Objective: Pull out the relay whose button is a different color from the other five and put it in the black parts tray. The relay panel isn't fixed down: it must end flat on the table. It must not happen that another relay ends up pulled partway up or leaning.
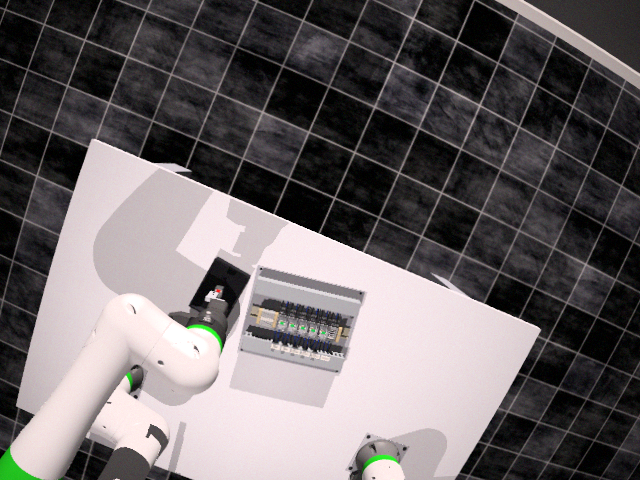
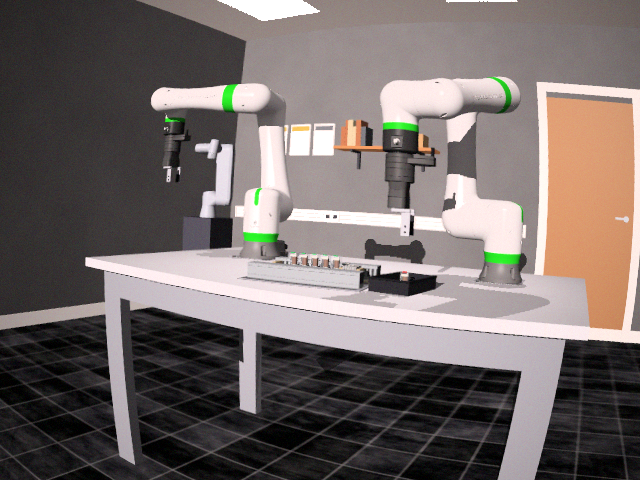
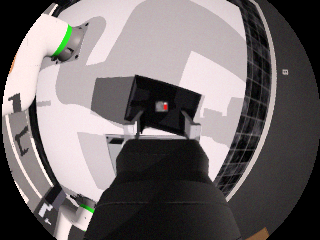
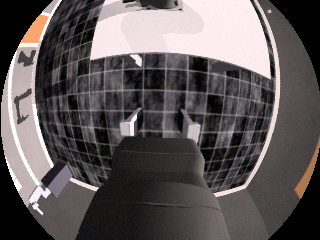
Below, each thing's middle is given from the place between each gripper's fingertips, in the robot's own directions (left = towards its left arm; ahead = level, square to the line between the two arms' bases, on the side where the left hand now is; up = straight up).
My left hand (image 2: 407,235) is 140 mm above the black parts tray (image 1: 233,282). The rest, counted from my left hand: grey relay panel (image 1: 345,302): 10 mm behind, 250 mm to the right, 130 mm below.
Right now my right hand is 380 mm short of the grey relay panel, 890 mm to the right of it and 260 mm above it. Round my right hand: black parts tray (390 mm ahead, 1140 mm to the left, 270 mm below).
